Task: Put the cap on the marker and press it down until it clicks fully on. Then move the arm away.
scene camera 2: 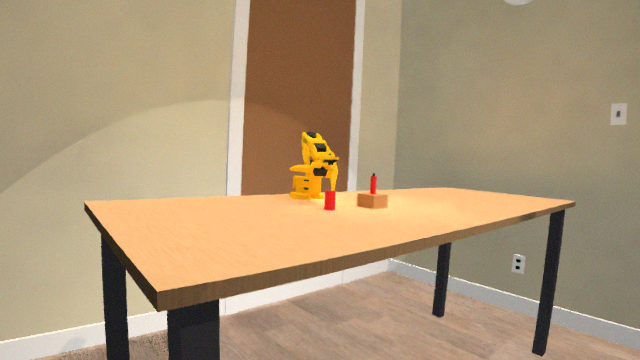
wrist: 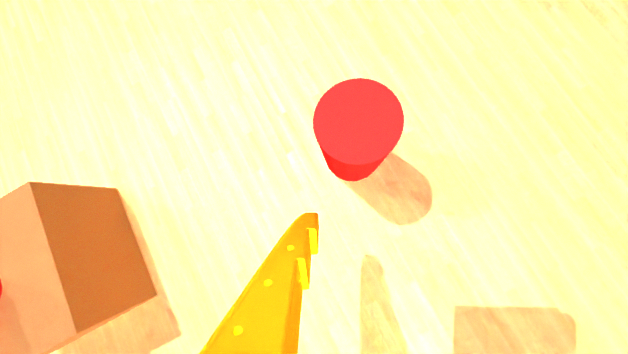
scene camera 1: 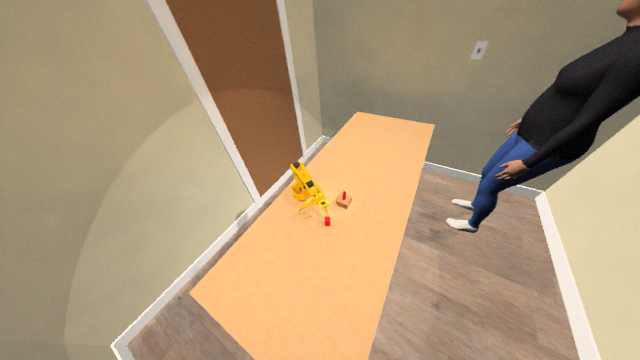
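Pixels of known places: end effector, tool point: (scene camera 2: 331, 190) (wrist: 317, 227) (scene camera 1: 325, 212); arm's base, origin of the base link: (scene camera 2: 310, 198) (scene camera 1: 305, 195).
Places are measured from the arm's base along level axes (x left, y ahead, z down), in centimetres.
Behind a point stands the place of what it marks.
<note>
The red cap (scene camera 1: 327, 221) @(x -11.6, y 21.2, z -4.8 cm) (scene camera 2: 329, 200) @(x -11.3, y 21.4, z -2.7 cm) (wrist: 358, 122) @(x -10.3, y 20.5, z -5.0 cm) stands upright on the table, its flat closed end up. The red marker (scene camera 1: 344, 195) @(x 4.7, y 22.5, z -7.5 cm) (scene camera 2: 373, 184) @(x 4.8, y 22.7, z -6.8 cm) stands upright in a brown block (scene camera 1: 343, 203) @(x 2.5, y 23.1, z -3.7 cm) (scene camera 2: 372, 201) @(x 2.1, y 24.9, z -2.2 cm) (wrist: 95, 255) @(x 2.1, y 21.7, z -2.4 cm), its dark tip up and bare. A red sliver shows at the left edge of the wrist view. My gripper (scene camera 1: 314, 212) @(x -7.7, y 18.2, z -5.0 cm) (scene camera 2: 312, 180) is fully open and holds nothing. In the wrist view one notched jaw (wrist: 272, 295) @(x -6.6, y 17.5, z -7.3 cm) shows, its tip short of the cap and a little to its left; the moving jaw is out of the picture.
The wooden table (scene camera 1: 300, 280) @(x -38.5, y 23.2, z 0.0 cm) (scene camera 2: 225, 250) @(x -52.0, y 43.8, z 0.0 cm) carries the arm's base near its door-side edge. The block lies to the left of the jaw in the wrist view. A person (scene camera 1: 560, 115) stands beyond the table's far long side in scene camera 1.
</note>
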